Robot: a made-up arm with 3 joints.
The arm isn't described. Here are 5 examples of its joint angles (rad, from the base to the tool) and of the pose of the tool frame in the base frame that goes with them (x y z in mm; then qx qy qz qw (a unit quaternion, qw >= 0)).
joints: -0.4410 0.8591 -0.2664
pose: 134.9 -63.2 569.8 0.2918 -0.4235 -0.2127 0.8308
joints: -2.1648 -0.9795 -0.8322
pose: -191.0 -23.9 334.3 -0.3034 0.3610 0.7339 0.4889
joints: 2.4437 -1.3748 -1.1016
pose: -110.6 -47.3 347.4 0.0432 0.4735 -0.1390 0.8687
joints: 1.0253 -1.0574 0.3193
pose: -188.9 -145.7 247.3 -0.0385 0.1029 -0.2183 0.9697
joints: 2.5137 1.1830 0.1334
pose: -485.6 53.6 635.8 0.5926 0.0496 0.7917 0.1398
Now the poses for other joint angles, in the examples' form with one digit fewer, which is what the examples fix.
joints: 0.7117 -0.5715 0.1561
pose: -75 -55 269 0.140 -0.006 -0.250 0.958
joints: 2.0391 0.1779 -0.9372
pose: -277 160 502 0.349 0.510 0.422 0.663
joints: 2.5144 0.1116 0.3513
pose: -298 185 371 0.331 -0.007 0.752 0.570
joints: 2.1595 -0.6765 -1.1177
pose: -177 80 391 0.215 0.570 0.046 0.792
